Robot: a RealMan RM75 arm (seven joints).
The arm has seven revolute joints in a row. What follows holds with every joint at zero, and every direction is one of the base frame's.
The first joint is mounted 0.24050 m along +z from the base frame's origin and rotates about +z.
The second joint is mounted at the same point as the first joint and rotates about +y.
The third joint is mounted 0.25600 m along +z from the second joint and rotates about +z.
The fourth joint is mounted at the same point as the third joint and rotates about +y.
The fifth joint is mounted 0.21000 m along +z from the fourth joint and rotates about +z.
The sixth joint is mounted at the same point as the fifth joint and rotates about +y.
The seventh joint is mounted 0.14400 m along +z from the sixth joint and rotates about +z.
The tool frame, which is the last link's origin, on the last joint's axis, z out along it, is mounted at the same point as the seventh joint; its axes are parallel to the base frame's.
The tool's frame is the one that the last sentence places.
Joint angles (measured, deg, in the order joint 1, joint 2, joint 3, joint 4, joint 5, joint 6, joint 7), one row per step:
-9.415, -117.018, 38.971, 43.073, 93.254, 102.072, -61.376
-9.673, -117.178, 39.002, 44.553, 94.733, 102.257, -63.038
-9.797, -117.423, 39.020, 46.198, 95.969, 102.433, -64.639
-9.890, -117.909, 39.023, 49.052, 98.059, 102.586, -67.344
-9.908, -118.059, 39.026, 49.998, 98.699, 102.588, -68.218
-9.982, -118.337, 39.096, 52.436, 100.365, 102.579, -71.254
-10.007, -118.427, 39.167, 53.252, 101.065, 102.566, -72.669
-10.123, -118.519, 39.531, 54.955, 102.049, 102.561, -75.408
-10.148, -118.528, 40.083, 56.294, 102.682, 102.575, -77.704
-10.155, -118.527, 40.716, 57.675, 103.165, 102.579, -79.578
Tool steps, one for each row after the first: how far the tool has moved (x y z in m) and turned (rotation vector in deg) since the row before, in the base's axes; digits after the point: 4 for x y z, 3 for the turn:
0.0021, 0.0014, -0.0001, -1.617, 0.763, 0.031
0.0021, 0.0010, 0.0004, -1.287, 0.733, 0.071
0.0030, 0.0014, 0.0006, -1.977, 1.355, 0.447
0.0009, 0.0005, 0.0004, -0.552, 0.479, 0.203
0.0021, 0.0015, 0.0016, -1.780, 1.009, 1.112
0.0005, 0.0004, 0.0002, -0.895, 0.261, 0.712
0.0022, 0.0016, 0.0012, -1.552, 0.491, 1.073
0.0019, 0.0010, 0.0008, -1.369, 0.349, 0.878
0.0023, 0.0011, 0.0009, -1.086, 0.521, 0.498

